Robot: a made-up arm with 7 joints. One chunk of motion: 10 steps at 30 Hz.
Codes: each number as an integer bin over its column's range. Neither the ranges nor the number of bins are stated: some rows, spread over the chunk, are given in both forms.
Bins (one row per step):
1: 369 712 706 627 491 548 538
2: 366 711 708 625 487 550 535
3: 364 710 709 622 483 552 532
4: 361 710 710 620 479 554 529
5: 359 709 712 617 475 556 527
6: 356 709 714 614 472 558 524
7: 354 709 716 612 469 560 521
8: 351 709 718 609 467 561 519
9: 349 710 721 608 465 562 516
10: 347 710 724 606 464 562 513
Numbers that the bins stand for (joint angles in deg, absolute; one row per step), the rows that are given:
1: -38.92 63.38 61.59 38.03 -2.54 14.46 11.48
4: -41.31 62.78 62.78 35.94 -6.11 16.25 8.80
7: -43.39 62.48 64.57 33.55 -9.10 18.04 6.41
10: -45.48 62.78 66.95 31.76 -10.59 18.64 4.03
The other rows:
2: -39.81 63.08 62.18 37.43 -3.73 15.06 10.59
3: -40.41 62.78 62.48 36.53 -4.92 15.66 9.69
5: -41.90 62.48 63.38 35.04 -7.31 16.85 8.20
6: -42.80 62.48 63.97 34.15 -8.20 17.45 7.31
8: -44.29 62.48 65.17 32.66 -9.69 18.34 5.82
9: -44.88 62.78 66.06 32.36 -10.29 18.64 4.92

